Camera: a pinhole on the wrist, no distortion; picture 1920 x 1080 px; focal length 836.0 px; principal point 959.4 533.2 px. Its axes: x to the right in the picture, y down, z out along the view. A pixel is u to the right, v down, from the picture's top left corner.
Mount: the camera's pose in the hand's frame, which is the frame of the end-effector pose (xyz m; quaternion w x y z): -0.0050 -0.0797 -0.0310 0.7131 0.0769 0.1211 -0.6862
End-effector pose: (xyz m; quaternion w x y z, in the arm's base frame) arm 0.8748 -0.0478 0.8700 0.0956 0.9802 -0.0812 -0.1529
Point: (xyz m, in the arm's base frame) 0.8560 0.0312 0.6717
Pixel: 871 593
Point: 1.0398 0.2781 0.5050
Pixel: 1543 928
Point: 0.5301 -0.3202 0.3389
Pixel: 287 324
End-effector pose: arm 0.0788 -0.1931 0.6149 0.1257 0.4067 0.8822 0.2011
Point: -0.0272 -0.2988 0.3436
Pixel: 1346 490
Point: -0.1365 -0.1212 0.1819
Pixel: 1203 923
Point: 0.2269 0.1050 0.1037
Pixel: 545 738
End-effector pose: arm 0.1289 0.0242 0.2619 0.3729 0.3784 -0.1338 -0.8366
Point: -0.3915 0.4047 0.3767
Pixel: 1333 305
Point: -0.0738 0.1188 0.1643
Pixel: 1567 896
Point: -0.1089 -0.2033 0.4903
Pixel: 91 918
